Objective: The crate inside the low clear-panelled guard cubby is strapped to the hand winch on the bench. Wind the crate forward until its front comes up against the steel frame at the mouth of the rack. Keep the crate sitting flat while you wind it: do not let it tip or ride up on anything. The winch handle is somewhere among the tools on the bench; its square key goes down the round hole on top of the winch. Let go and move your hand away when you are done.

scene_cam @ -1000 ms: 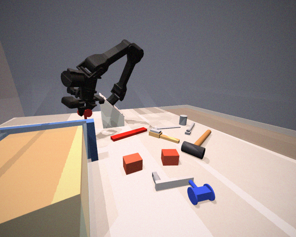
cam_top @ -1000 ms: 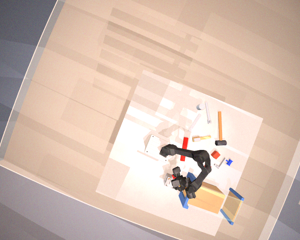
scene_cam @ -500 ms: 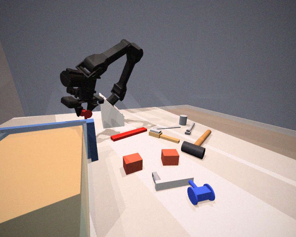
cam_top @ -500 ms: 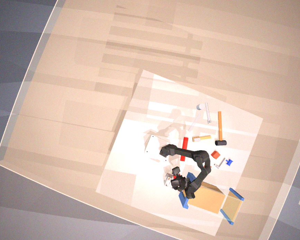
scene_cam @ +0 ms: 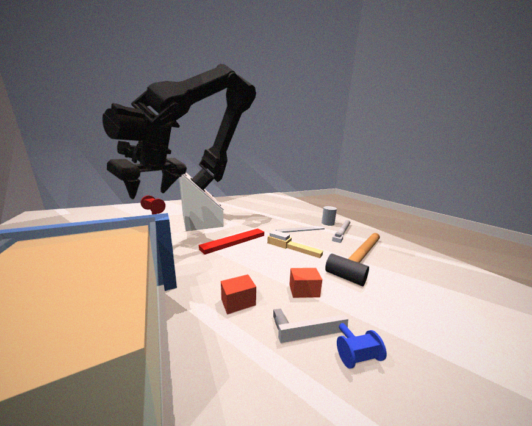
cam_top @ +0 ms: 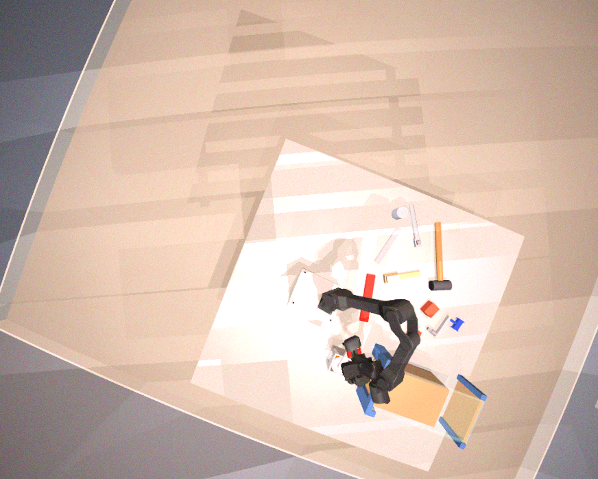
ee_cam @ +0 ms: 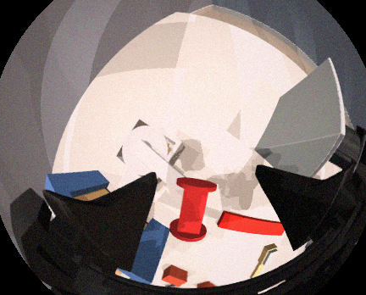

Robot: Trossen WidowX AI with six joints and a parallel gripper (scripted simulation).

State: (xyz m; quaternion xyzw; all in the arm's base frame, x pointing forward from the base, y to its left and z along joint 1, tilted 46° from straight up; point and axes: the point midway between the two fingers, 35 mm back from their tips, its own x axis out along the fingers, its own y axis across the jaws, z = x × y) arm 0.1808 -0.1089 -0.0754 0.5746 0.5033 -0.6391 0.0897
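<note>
The red knob is 4 cm ahead of my gripper tip, 3 cm below it and 1 cm to the left of it. From my gripper tip the other things lie so: winch 13 cm below, 10 cm to the right, 3 cm ahead; blue steel frame 20 cm ahead, 7 cm to the right, 6 cm below; winch handle 6 cm below, 4 cm ahead, 2 cm to the right.
</note>
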